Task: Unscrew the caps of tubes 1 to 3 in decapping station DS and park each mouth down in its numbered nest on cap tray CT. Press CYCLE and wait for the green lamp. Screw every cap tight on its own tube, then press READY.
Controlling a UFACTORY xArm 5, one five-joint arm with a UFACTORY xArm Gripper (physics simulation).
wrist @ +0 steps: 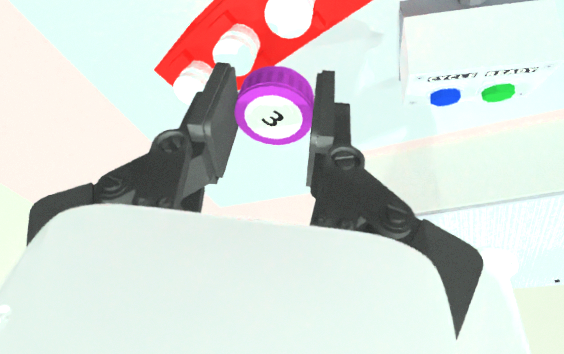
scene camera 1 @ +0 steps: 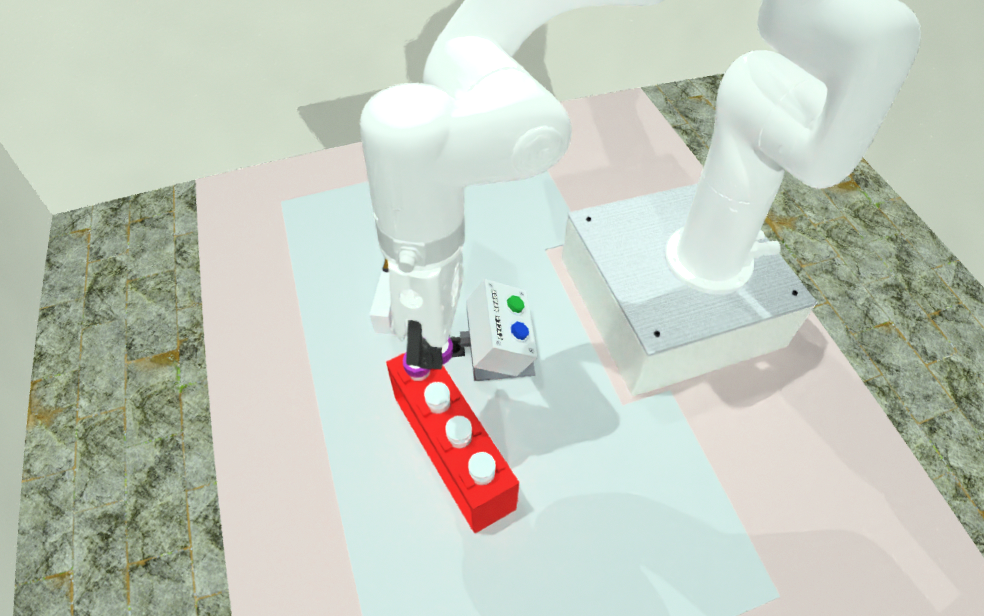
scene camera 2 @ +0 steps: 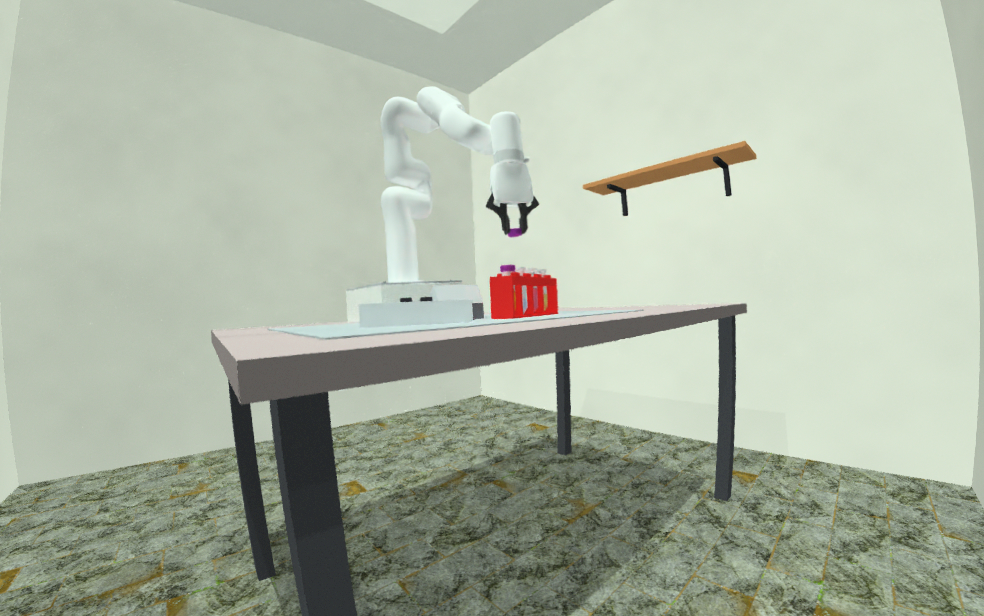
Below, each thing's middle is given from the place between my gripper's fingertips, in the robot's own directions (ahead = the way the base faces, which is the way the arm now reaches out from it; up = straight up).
Right now my hand is 80 mm past the white button box (scene camera 1: 496,353), 120 mm to the left of it and 160 mm above it.
